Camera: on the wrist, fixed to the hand. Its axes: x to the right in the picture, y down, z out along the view.
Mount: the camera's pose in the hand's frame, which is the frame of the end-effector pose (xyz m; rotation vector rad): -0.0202 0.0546 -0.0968 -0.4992 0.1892 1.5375
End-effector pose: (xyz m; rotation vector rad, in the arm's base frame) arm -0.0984 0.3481 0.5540 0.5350 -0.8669 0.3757
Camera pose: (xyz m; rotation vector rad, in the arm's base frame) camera -0.0791 0.4467 0.5023 -0.7421 -1.0044 1.5111
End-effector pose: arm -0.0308 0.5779 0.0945 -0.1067 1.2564 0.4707
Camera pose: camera -0.1432 0.5893 0.0922 0.4527 1.1812 2.1273
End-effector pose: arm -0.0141 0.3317 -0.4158 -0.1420 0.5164 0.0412
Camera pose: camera -0.0831 0.3715 -0.4959 -0.2070 0.6930 1.6778
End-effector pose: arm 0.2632 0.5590 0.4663 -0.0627 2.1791 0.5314
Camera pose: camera 0.1908 0.5675 0.5526 1.4087 1.8250 1.9158
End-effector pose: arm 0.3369 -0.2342 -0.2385 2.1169 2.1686 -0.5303
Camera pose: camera 0.4100 -0.2260 -0.1528 2.6443 0.1448 0.3271
